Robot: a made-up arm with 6 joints.
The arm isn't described. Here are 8 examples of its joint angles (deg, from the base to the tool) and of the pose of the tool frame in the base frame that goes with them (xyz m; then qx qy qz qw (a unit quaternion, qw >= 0)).
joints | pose
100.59 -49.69 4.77 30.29 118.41 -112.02 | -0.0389 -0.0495 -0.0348 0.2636 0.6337 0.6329 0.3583
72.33 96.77 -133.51 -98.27 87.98 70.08 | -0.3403 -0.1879 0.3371 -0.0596 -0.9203 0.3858 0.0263
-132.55 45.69 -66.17 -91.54 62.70 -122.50 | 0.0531 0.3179 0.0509 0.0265 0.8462 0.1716 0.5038
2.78 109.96 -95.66 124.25 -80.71 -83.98 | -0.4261 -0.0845 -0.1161 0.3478 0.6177 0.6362 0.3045
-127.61 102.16 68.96 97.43 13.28 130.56 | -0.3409 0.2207 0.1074 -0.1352 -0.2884 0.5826 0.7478
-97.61 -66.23 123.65 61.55 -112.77 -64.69 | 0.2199 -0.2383 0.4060 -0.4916 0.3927 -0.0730 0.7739
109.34 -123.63 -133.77 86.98 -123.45 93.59 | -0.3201 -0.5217 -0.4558 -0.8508 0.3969 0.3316 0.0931
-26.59 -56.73 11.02 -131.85 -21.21 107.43 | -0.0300 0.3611 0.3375 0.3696 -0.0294 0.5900 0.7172
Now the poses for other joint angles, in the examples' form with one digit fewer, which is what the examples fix.
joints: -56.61 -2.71 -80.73 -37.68 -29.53 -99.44
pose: 0.392 0.210 0.190 -0.869 0.272 -0.413 0.014
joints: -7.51 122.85 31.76 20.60 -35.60 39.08
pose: -0.225 0.074 -0.167 0.274 0.669 -0.498 0.479
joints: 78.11 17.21 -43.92 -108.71 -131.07 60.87
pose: -0.063 -0.291 -0.050 -0.471 0.498 0.672 0.278
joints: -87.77 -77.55 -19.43 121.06 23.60 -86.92
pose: 0.006 0.171 0.567 0.310 -0.688 0.306 0.580
